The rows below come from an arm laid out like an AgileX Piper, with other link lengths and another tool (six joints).
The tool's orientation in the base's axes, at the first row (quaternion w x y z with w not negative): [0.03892, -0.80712, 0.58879, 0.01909]
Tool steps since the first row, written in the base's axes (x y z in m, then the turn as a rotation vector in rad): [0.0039, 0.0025, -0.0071, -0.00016, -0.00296, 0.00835]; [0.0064, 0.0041, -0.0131, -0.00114, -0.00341, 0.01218]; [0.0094, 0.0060, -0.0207, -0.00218, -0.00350, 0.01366]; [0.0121, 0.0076, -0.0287, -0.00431, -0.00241, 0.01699]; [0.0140, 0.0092, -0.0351, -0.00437, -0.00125, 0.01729]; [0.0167, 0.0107, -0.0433, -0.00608, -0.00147, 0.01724]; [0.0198, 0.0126, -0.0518, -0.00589, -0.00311, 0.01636]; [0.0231, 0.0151, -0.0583, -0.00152, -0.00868, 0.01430]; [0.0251, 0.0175, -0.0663, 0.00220, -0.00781, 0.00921]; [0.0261, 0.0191, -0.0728, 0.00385, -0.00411, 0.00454]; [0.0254, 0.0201, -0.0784, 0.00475, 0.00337, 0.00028]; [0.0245, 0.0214, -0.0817, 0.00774, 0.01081, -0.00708]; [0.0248, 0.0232, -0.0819, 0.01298, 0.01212, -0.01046]
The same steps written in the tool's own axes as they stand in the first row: [-0.0006, -0.0042, 0.0073, 0.00212, 0.00071, -0.00857]; [-0.0009, -0.0068, 0.0135, 0.00195, 0.00163, -0.01244]; [-0.0012, -0.0099, 0.0213, 0.00161, 0.00259, -0.01394]; [-0.0013, -0.0127, 0.0294, -0.00033, 0.00415, -0.01720]; [-0.0018, -0.0147, 0.0360, -0.00148, 0.00384, -0.01740]; [-0.0017, -0.0174, 0.0443, -0.00179, 0.00554, -0.01739]; [-0.0019, -0.0206, 0.0530, -0.00010, 0.00589, -0.01665]; [-0.0028, -0.0242, 0.0597, 0.00668, 0.00351, -0.01501]; [-0.0038, -0.0265, 0.0679, 0.00738, -0.00009, -0.00981]; [-0.0046, -0.0277, 0.0745, 0.00473, -0.00260, -0.00482]; [-0.0053, -0.0271, 0.0802, -0.00177, -0.00556, 0.00008]; [-0.0066, -0.0265, 0.0836, -0.00735, -0.01036, 0.00809]; [-0.0082, -0.0273, 0.0839, -0.00673, -0.01561, 0.01165]
